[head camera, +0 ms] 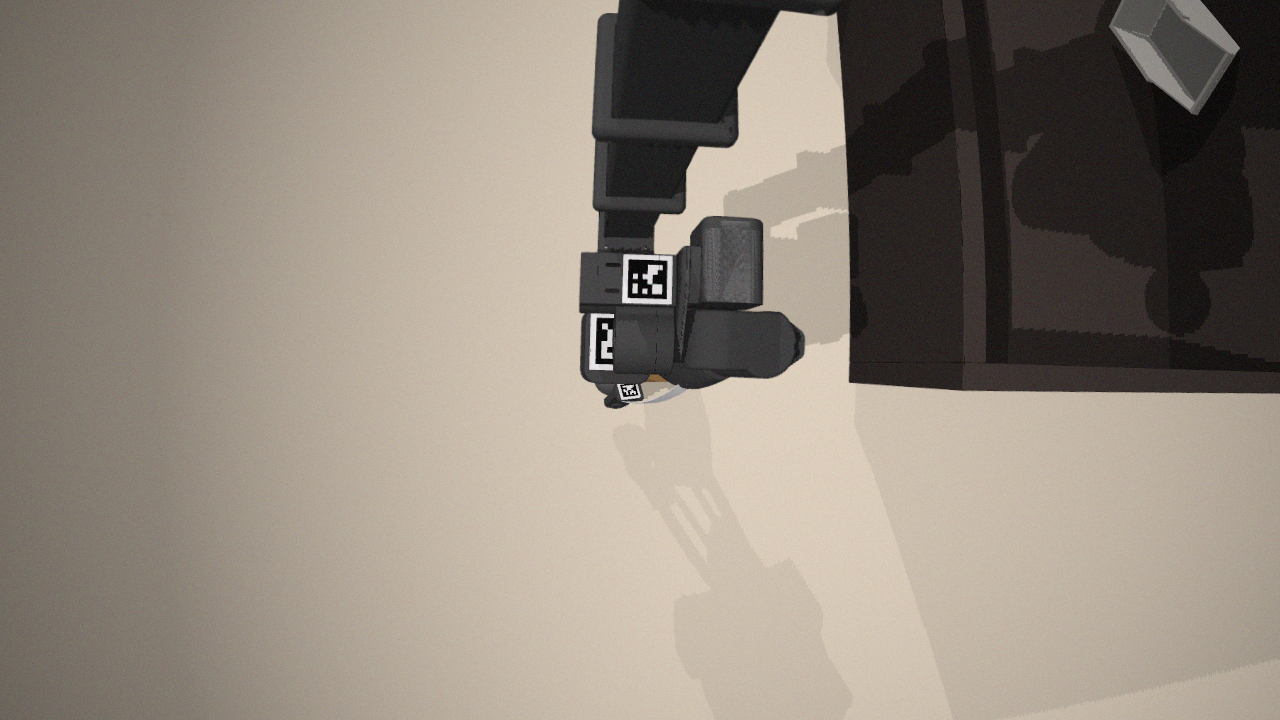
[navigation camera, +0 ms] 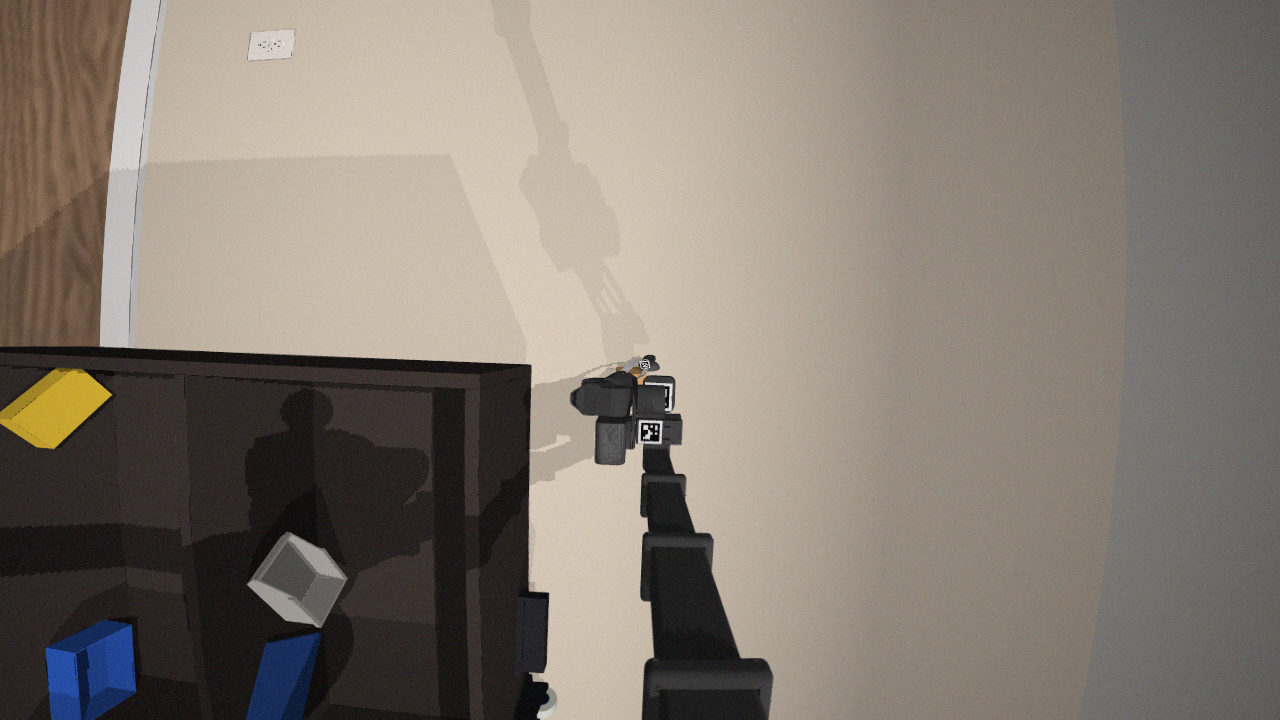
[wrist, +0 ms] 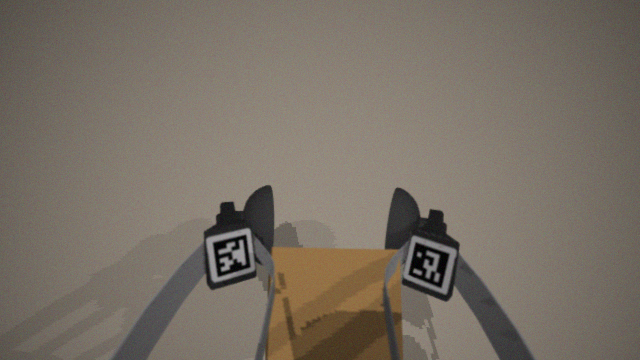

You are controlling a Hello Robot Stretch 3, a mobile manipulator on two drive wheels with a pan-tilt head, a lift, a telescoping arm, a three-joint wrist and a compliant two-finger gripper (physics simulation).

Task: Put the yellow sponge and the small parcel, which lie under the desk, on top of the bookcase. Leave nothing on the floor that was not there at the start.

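Places are measured from the robot's base along level axes (x up, y ahead, z left), in millimetres.
Where they show: gripper, fingertip midpoint: (wrist: 331, 213).
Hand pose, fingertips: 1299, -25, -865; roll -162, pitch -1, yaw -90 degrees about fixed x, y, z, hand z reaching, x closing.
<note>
Each offset is from my fingertips to the top centre of the thing, as dx, dy, dz. "spot": to the spot under its first point.
The small parcel, an orange-brown box @(-13, +2, +32) (head camera: 657, 377) (navigation camera: 629, 369) (wrist: 335, 285), is held between the fingers of my gripper (head camera: 630, 394) (navigation camera: 644, 364) (wrist: 331, 213), which is shut on it. The wrist hides most of the parcel in the head and navigation views. The dark bookcase @(spot: -238, -68, +165) (head camera: 904, 268) (navigation camera: 505, 420) shows sideways, at the right in the head view and at the lower left in the navigation view. The gripper and parcel are apart from it, beyond its top edge and higher than its top. The yellow sponge and the desk cannot be made out.
In the bookcase are a grey bin @(spot: -675, -372, +112) (head camera: 1181, 58) (navigation camera: 297, 580), a yellow box @(-1154, -82, +139) (navigation camera: 55, 407) and blue bins @(-1124, -652, +139) (navigation camera: 91, 669) @(-678, -613, +165) (navigation camera: 284, 676). A dark object @(-184, -477, +97) (navigation camera: 534, 631) and a small white one @(spot: -188, -642, +83) (navigation camera: 546, 701) are at its top. A beige wall with an outlet (navigation camera: 271, 44) stands behind.
</note>
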